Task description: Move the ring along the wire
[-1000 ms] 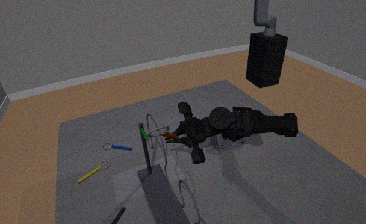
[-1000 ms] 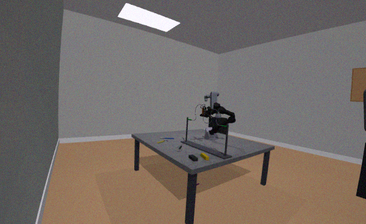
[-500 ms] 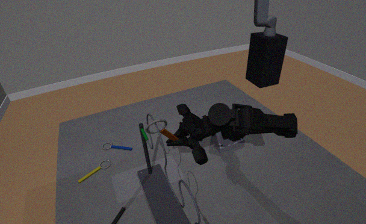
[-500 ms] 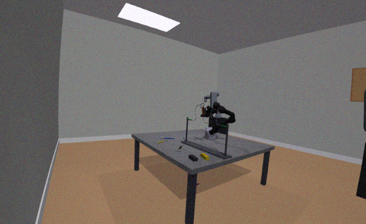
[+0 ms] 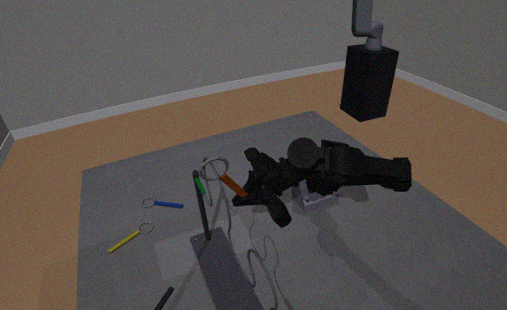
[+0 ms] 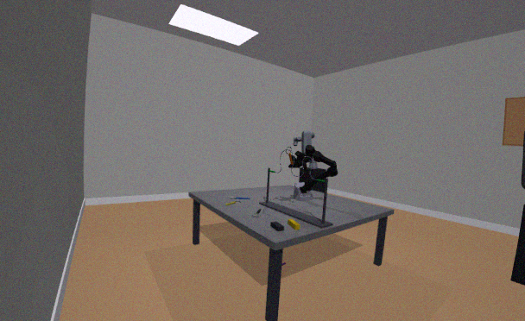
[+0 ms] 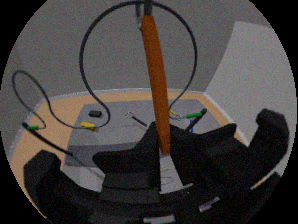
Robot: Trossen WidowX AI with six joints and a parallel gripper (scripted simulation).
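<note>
Now: the orange-handled ring 10 mm ahead of my gripper tip, 20 mm to the left of it and 90 mm above it. Round my gripper tip: yellow-handled ring: 290 mm ahead, 310 mm to the right, 320 mm below; then black block: 310 mm ahead, 310 mm to the left, 310 mm below; then yellow block: 200 mm ahead, 330 mm to the left, 310 mm below.
</note>
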